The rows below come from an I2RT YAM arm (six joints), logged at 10 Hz.
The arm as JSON. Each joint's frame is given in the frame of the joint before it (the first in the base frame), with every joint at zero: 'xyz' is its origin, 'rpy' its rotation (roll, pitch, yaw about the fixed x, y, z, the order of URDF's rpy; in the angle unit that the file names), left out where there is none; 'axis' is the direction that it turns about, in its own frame. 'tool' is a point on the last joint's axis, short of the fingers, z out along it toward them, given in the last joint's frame.
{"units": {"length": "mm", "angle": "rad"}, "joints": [
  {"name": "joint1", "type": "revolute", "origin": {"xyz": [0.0, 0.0, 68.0]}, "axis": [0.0, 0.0, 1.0]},
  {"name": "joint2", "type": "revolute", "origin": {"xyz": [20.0, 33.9, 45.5]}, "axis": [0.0, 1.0, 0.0]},
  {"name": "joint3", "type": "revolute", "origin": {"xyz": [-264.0, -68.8, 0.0]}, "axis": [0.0, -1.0, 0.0]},
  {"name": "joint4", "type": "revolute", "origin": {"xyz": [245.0, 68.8, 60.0]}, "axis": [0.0, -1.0, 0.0]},
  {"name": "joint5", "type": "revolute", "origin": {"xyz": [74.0, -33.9, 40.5]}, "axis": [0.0, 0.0, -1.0]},
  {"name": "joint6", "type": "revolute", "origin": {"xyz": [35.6, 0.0, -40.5]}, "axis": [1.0, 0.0, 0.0]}
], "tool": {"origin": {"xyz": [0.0, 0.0, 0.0], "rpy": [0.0, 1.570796, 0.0]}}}
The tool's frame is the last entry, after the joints.
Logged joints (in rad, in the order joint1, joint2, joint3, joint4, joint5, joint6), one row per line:
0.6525 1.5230 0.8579 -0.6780 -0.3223 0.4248
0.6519 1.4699 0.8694 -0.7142 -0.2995 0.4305
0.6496 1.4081 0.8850 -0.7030 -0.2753 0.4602
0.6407 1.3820 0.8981 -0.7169 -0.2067 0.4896
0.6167 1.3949 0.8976 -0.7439 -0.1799 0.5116
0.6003 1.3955 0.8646 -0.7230 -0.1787 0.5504
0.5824 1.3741 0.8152 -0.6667 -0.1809 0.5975
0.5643 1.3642 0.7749 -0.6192 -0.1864 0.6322
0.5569 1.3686 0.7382 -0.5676 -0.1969 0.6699
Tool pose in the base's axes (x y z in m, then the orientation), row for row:
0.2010 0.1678 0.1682 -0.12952 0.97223 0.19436 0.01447
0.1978 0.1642 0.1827 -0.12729 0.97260 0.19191 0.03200
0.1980 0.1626 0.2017 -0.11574 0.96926 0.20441 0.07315
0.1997 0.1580 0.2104 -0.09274 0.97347 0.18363 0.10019
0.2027 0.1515 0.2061 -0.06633 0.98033 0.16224 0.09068
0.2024 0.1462 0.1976 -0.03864 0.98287 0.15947 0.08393
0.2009 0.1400 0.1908 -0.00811 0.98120 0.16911 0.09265
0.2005 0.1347 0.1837 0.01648 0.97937 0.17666 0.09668
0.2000 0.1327 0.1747 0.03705 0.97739 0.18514 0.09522
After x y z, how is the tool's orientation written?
As a quaternion, x y z w.
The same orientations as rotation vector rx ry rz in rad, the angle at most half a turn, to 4 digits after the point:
-0.4032 3.0265 0.6050
-0.3919 2.9948 0.5909
-0.3476 2.9109 0.6139
-0.2741 2.8773 0.5428
-0.1971 2.9138 0.4822
-0.1153 2.9329 0.4759
-0.0241 2.9130 0.5021
0.0488 2.9007 0.5232
0.1098 2.8973 0.5488

